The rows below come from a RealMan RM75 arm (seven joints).
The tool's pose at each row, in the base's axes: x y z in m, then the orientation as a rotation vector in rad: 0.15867, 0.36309, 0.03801, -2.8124, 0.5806, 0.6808; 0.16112, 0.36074, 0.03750, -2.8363, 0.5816, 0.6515; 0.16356, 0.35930, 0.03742, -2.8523, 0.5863, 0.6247; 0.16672, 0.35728, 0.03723, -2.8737, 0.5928, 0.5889; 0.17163, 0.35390, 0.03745, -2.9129, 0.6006, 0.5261; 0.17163, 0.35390, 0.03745, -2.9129, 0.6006, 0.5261; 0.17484, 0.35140, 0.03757, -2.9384, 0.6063, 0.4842; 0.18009, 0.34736, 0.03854, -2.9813, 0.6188, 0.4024; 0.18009, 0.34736, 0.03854, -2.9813, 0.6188, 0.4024; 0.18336, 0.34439, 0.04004, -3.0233, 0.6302, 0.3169; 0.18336, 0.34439, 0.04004, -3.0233, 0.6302, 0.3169; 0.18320, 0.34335, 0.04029, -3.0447, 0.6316, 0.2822; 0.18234, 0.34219, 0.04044, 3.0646, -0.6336, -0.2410; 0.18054, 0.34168, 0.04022, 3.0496, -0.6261, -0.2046; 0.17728, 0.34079, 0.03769, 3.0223, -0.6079, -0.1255; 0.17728, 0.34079, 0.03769, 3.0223, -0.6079, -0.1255
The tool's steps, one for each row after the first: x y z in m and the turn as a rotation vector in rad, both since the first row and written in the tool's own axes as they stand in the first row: 0.00302, 0.00116, -0.00116, -0.0122, 0.0254, -0.0008; 0.00552, 0.00145, -0.00246, -0.0183, 0.0471, 0.0006; 0.00886, 0.00199, -0.00409, -0.0270, 0.0759, 0.0028; 0.01388, 0.00299, -0.00716, -0.0449, 0.1263, 0.0047; 0.01388, 0.00299, -0.00716, -0.0449, 0.1263, 0.0047; 0.01727, 0.00391, -0.00922, -0.0572, 0.1596, 0.0065; 0.02243, 0.00530, -0.01325, -0.0767, 0.2221, 0.0108; 0.02243, 0.00530, -0.01325, -0.0767, 0.2221, 0.0108; 0.02536, 0.00649, -0.01667, -0.0969, 0.2859, 0.0146; 0.02536, 0.00649, -0.01667, -0.0969, 0.2859, 0.0146; 0.02546, 0.00748, -0.01711, -0.1100, 0.3124, 0.0147; 0.02506, 0.00887, -0.01721, -0.1264, 0.3436, 0.0159; 0.02386, 0.01010, -0.01644, -0.1407, 0.3693, 0.0154; 0.02268, 0.01249, -0.01316, -0.1663, 0.4247, 0.0109; 0.02268, 0.01249, -0.01316, -0.1663, 0.4247, 0.0109
